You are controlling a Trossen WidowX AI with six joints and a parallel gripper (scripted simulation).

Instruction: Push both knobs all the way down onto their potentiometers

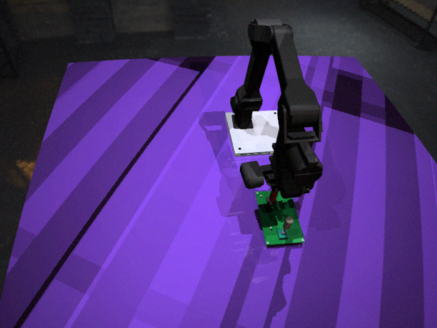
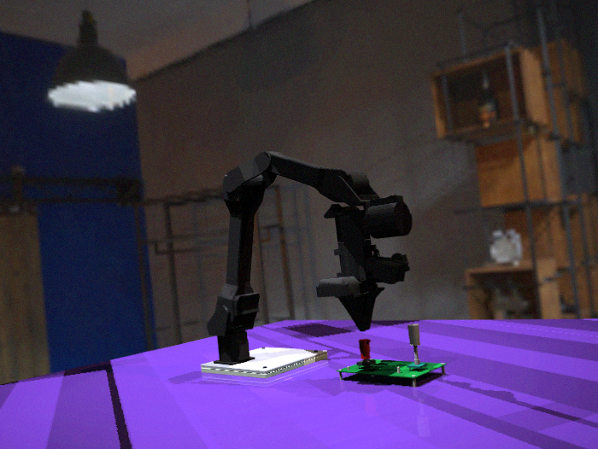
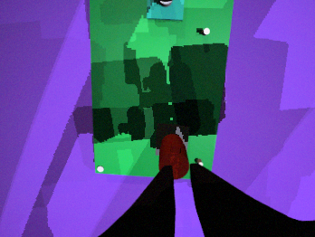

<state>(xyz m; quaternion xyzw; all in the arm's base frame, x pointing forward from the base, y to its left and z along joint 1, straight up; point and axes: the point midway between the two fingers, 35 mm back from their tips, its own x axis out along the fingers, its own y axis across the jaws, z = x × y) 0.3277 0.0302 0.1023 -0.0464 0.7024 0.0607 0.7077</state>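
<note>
Right now my gripper tip is 30 mm above the red knob. Round my gripper tip: tan knob (90 mm ahead, 10 mm to the left, 10 mm below).
</note>
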